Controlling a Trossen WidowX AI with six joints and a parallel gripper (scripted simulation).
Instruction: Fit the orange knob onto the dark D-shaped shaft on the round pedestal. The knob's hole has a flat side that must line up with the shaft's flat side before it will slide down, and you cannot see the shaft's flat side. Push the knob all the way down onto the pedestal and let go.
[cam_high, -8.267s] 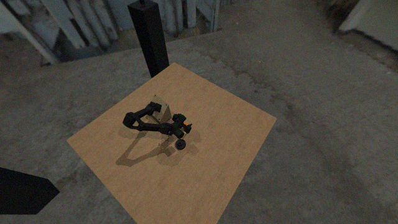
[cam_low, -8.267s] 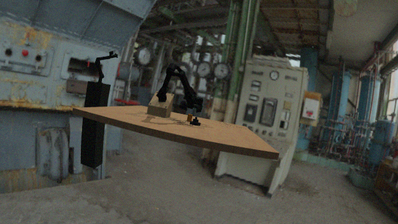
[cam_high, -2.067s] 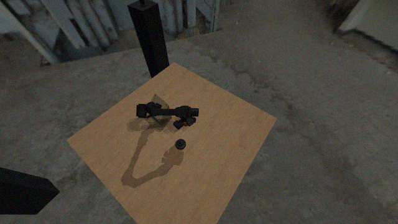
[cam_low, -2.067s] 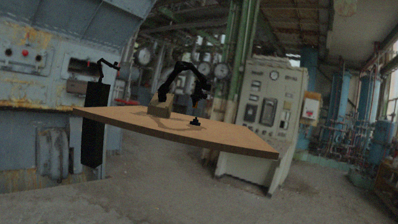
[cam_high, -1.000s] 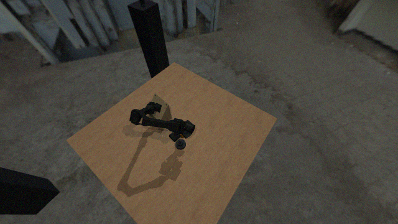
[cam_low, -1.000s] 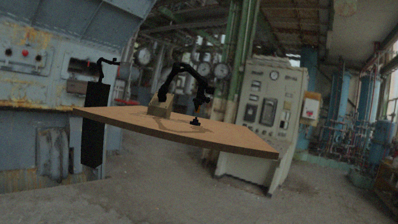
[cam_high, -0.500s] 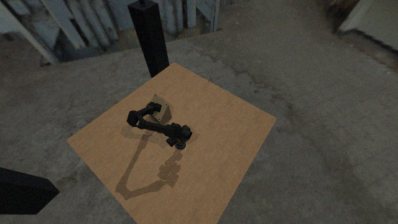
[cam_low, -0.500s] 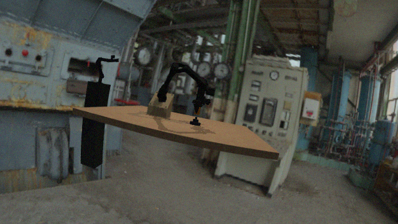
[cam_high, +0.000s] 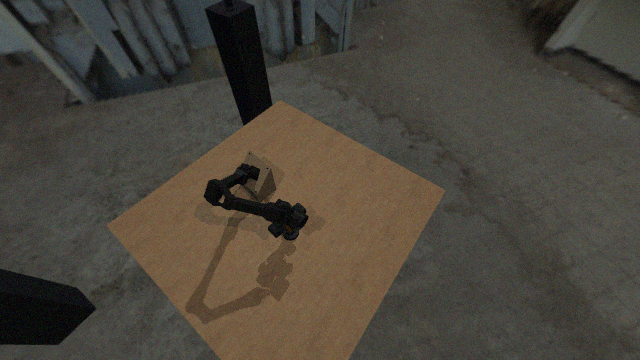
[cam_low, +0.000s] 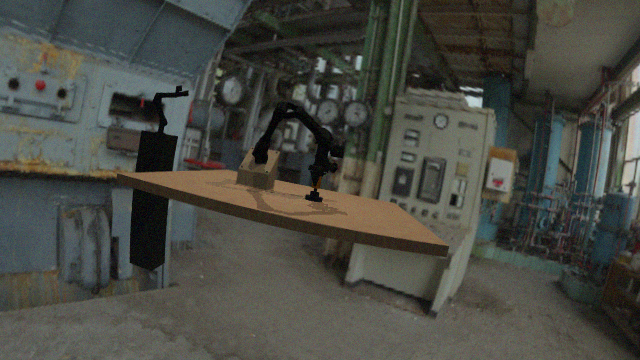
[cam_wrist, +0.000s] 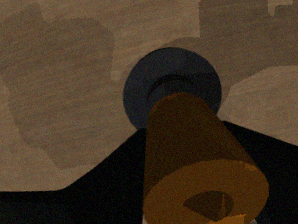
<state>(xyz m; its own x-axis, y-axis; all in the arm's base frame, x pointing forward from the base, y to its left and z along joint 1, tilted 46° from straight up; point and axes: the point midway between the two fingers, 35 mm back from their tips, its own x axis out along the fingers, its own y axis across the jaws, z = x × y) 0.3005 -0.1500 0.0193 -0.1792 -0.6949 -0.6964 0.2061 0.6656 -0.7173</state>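
Right now the orange knob is 2 cm above my gripper tip. Also, from my gripper tip: dark round pedestal 4 cm below.
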